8 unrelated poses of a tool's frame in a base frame.
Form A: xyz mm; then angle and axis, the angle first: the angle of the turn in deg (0 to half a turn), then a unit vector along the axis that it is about.
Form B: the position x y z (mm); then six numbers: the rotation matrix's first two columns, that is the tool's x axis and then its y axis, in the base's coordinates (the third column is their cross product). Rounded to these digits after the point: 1 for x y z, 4 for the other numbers.
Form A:
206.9 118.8 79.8 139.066 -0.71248 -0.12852 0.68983
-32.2 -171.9 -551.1 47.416 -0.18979 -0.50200 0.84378
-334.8 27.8 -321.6 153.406 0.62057 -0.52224 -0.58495
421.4 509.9 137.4 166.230 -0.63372 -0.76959 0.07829
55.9 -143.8 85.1 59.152 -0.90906 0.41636 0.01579
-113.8 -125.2 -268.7 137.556 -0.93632 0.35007 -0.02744
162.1 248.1 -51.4 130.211 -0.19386 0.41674 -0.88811
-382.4 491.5 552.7 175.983 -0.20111 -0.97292 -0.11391
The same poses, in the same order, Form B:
206.9 118.8 79.8 0.1356 0.6127 -0.7786 -0.2912 -0.7265 -0.6224
-32.2 -171.9 -551.1 0.6883 0.6521 0.3178 -0.5905 0.7582 -0.2767
-334.8 27.8 -321.6 -0.1647 -0.8757 -0.4538 -0.3520 -0.3776 0.8565
421.4 509.9 137.4 -0.1796 0.9800 0.0854 0.9428 0.1963 -0.2696
55.9 -143.8 85.1 0.9154 -0.1709 -0.3645 -0.1980 0.5972 -0.7773
-113.8 -125.2 -268.7 0.7857 -0.5882 -0.1916 -0.5511 -0.5250 -0.6486
162.1 248.1 -51.4 -0.5838 -0.8112 -0.0349 0.5453 -0.3598 -0.7571
-382.4 491.5 552.7 -0.9168 0.3829 0.1139 0.3988 0.8933 0.2073

